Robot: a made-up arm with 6 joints.
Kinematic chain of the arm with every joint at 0, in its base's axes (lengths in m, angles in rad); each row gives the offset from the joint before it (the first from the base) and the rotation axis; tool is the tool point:
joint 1: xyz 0 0 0.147 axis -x
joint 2: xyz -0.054 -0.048 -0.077 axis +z
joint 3: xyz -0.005 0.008 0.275 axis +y
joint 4: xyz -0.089 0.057 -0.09 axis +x
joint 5: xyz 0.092 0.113 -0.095 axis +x
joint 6: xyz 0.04 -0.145 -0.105 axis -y
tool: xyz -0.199 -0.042 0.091
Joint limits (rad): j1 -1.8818..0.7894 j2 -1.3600..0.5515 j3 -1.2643..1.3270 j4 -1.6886..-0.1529 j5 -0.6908..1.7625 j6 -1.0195..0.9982
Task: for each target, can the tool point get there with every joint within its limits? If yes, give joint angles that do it. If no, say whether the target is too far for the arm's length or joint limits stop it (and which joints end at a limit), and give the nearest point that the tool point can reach.
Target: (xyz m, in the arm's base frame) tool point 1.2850 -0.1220 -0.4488
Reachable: no: too far | nearest point 0.4112 -0.0488 -0.0914 | short by 0.947 m
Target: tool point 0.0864 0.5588 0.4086
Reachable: no: joint limits stop it (at a limit: joint 3, joint 4, joint 6) | nearest point 0.0743 0.5063 0.3840 | short by 0.059 m
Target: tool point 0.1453 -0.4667 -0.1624
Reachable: no: joint limits stop it (at a limit: joint 2, joint 3, joint 6) | nearest point 0.1258 -0.4045 -0.1212 | short by 0.077 m
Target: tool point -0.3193 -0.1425 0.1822
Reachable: yes | joints -1.4156 -0.7893 0.7572 -1.0478 0.9857 -0.2454
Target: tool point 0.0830 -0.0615 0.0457
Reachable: yes | joints -0.1611 0.2935 -0.6627 -0.4930 1.2874 -0.5640
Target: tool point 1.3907 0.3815 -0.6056
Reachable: no: too far | nearest point 0.3889 0.1310 -0.1115 | short by 1.145 m
